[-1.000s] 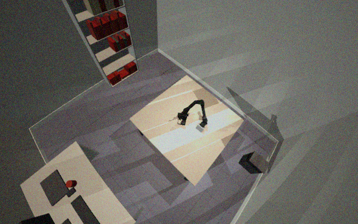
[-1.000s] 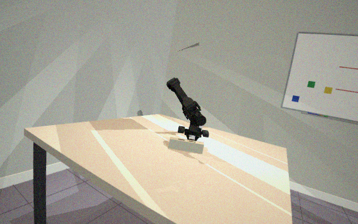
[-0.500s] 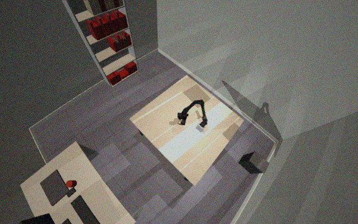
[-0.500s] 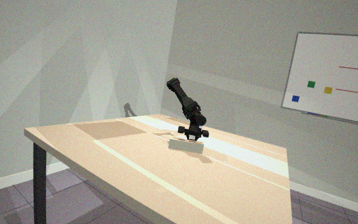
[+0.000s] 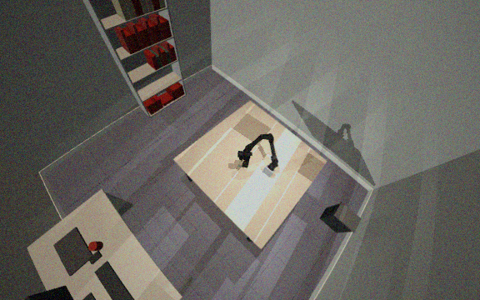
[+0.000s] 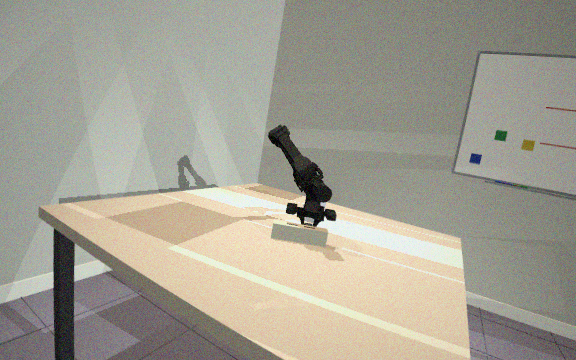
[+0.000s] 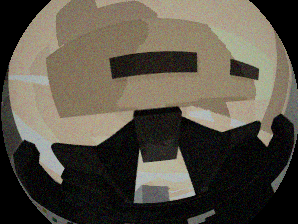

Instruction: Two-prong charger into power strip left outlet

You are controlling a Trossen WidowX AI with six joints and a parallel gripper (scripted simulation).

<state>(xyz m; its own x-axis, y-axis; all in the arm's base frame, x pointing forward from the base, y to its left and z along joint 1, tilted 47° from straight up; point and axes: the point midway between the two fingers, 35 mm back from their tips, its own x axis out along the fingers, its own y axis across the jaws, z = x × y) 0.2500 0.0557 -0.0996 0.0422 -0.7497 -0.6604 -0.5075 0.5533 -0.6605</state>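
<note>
My gripper tip is now 1 cm short of the dark two-prong charger, 1 cm to the right of it and 1 cm below it.
</note>
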